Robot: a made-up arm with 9 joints. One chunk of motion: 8 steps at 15 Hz.
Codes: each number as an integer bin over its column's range. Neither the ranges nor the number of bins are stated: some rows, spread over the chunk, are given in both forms.
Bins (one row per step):
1: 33 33 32 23 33 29
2: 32 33 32 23 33 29
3: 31 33 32 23 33 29
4: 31 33 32 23 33 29
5: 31 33 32 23 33 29
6: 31 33 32 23 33 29
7: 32 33 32 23 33 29
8: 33 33 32 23 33 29
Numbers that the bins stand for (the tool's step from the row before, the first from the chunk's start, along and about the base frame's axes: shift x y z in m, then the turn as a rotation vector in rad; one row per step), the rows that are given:
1: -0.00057 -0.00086 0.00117 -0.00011 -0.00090 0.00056
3: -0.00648 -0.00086 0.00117 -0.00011 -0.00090 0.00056
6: -0.00648 -0.00086 0.00117 -0.00011 -0.00090 0.00056
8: -0.00057 -0.00086 0.00117 -0.00011 -0.00090 0.00056
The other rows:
2: -0.00352 -0.00086 0.00117 -0.00011 -0.00090 0.00056
4: -0.00648 -0.00086 0.00117 -0.00011 -0.00090 0.00056
5: -0.00648 -0.00086 0.00117 -0.00011 -0.00090 0.00056
7: -0.00352 -0.00086 0.00117 -0.00011 -0.00090 0.00056

